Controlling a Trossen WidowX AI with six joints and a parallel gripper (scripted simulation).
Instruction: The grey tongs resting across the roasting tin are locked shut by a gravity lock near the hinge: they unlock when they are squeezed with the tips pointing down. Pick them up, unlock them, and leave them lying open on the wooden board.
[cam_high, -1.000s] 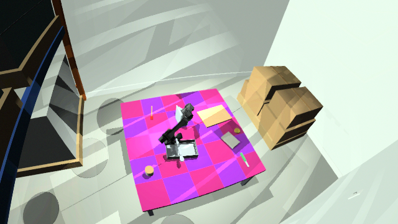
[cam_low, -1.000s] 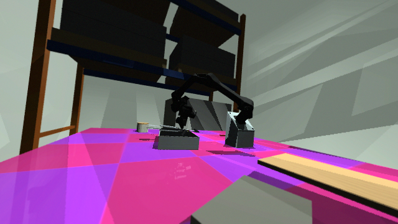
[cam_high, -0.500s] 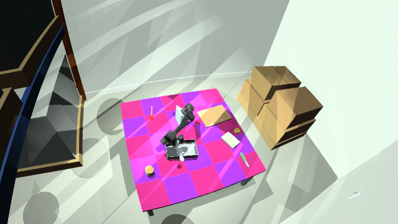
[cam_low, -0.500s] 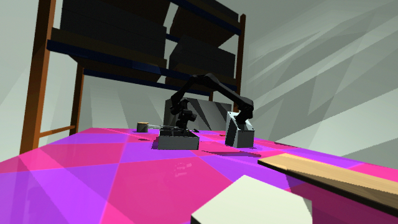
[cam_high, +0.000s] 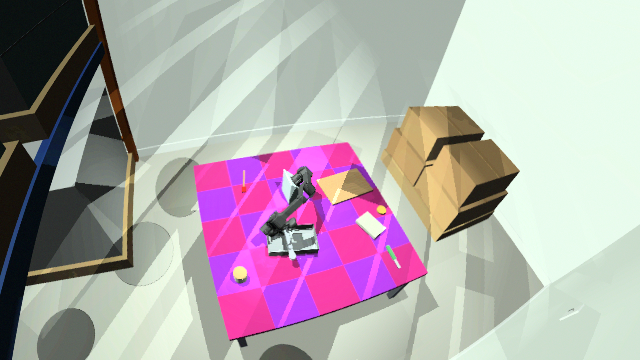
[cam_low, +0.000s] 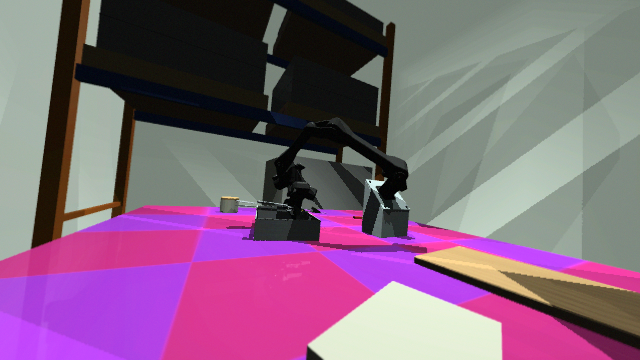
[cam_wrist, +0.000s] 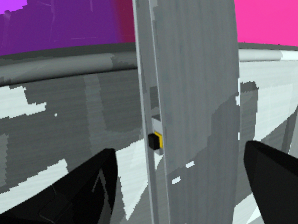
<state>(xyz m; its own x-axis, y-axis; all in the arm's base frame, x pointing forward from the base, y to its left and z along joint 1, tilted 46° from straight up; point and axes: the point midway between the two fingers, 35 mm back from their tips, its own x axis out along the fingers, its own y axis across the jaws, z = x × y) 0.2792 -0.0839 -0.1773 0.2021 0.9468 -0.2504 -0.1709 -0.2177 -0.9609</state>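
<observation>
Right now the roasting tin is 5 cm ahead of my gripper tip and 1 cm below it. From my gripper tip the other things lie so: white block: 54 cm to the left, 16 cm ahead, 2 cm below; then wooden board: 57 cm to the left, 22 cm behind, 3 cm below; then round tub: 38 cm to the right, 16 cm ahead.
</observation>
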